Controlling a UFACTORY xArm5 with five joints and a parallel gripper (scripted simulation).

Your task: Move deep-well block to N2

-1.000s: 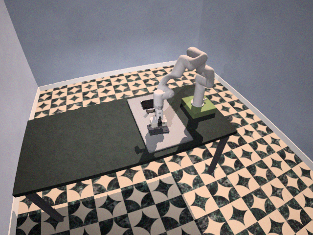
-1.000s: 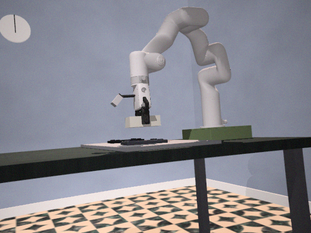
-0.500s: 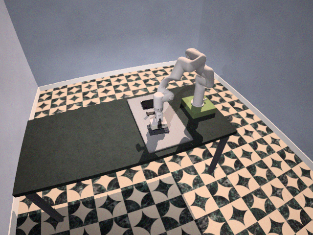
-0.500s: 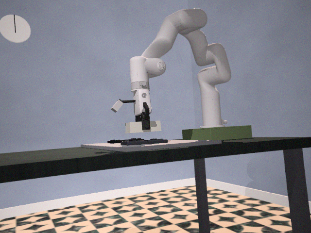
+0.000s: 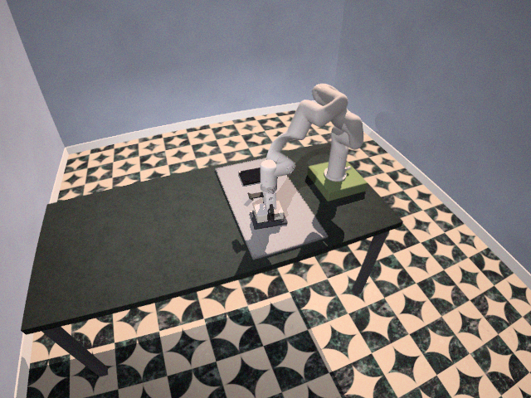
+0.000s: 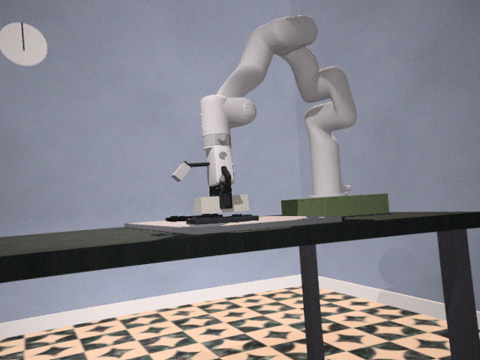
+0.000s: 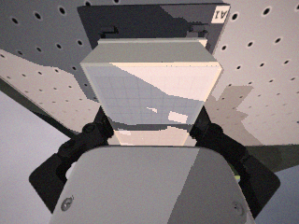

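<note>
Now: the white deep-well block right at my hand. From my hand the other things lie so: nest N1: 33 cm to the right, 9 cm behind, 4 cm below; then dark nest N2: 4 cm below.
</note>
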